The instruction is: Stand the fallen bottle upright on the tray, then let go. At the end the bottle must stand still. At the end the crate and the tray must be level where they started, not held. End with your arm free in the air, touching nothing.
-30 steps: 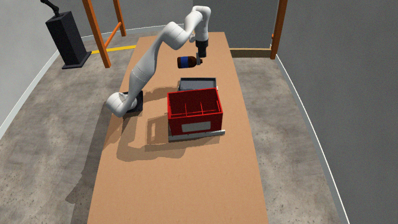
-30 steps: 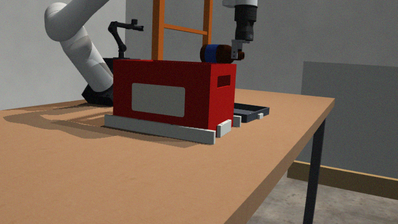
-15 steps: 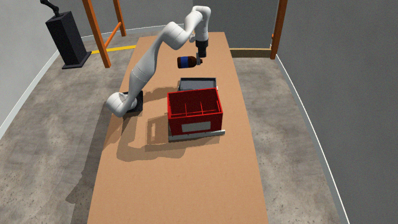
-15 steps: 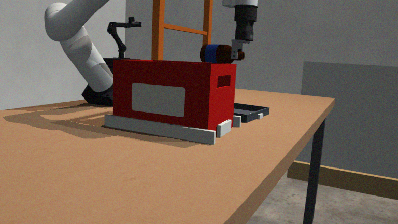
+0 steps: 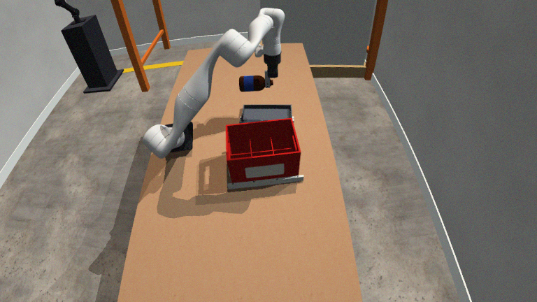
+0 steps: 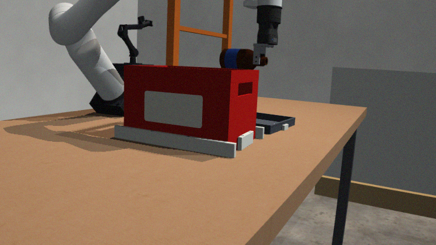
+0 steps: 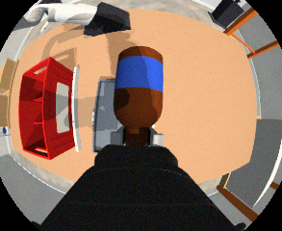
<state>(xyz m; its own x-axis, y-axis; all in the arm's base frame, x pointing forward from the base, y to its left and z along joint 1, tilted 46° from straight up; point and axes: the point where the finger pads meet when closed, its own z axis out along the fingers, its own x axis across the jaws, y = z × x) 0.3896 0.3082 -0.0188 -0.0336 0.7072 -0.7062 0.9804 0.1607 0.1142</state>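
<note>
My gripper is now 5 cm past the brown bottle and 1 cm above it. Also, from my hand: dark grey tray 1 cm behind, 5 cm to the right, 19 cm below; red crate 2 cm behind, 32 cm to the right, 12 cm below.
</note>
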